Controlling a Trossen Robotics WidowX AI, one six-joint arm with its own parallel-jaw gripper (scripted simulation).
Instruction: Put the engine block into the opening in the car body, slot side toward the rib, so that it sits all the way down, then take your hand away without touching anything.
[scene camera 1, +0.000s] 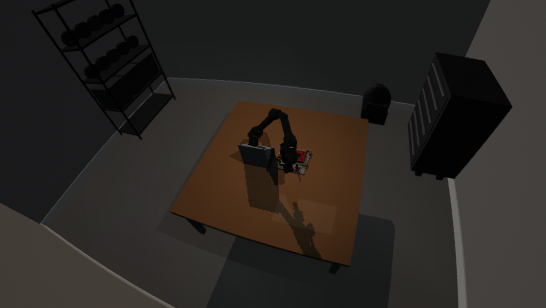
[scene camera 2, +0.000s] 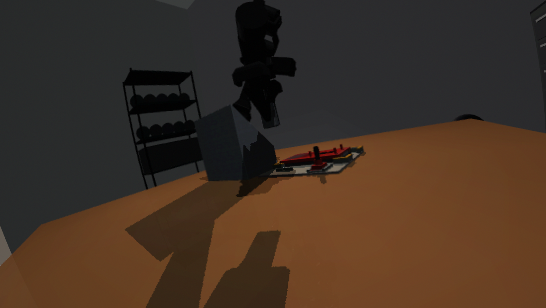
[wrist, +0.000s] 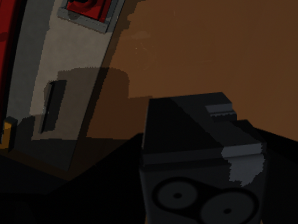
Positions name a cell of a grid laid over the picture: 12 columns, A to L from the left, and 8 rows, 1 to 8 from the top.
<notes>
The gripper (scene camera 2: F4) carries an engine block (wrist: H6).
The gripper shows as well in the wrist view (wrist: H5).
</notes>
